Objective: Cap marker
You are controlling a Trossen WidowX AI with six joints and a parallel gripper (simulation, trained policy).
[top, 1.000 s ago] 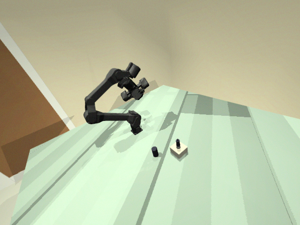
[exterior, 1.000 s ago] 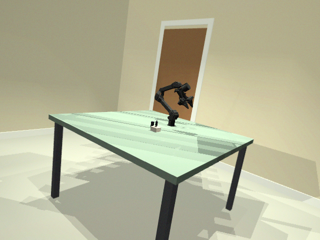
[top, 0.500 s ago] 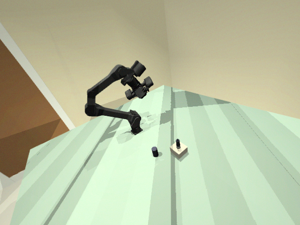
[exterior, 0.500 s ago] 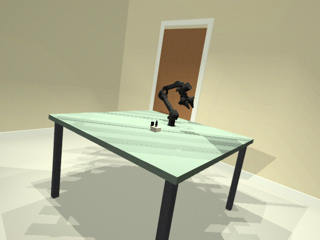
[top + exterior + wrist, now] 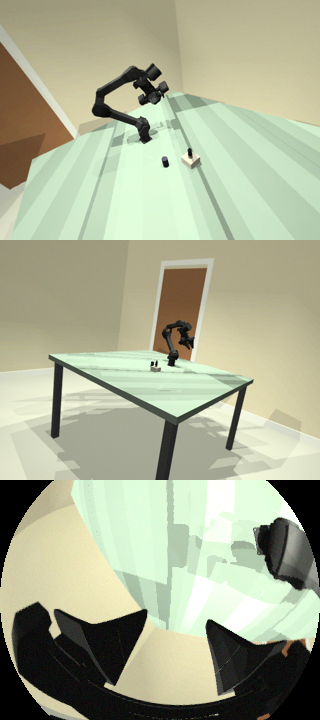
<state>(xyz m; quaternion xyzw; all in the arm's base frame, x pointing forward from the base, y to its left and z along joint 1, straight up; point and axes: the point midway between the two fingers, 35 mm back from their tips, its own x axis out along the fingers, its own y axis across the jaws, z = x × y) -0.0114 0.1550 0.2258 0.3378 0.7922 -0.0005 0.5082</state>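
My gripper tip is 27 cm short of the dark cap, 20 cm to the left of it and 17 cm above it. Round my gripper tip: holder block: 34 cm ahead, 10 cm to the right, 18 cm below.
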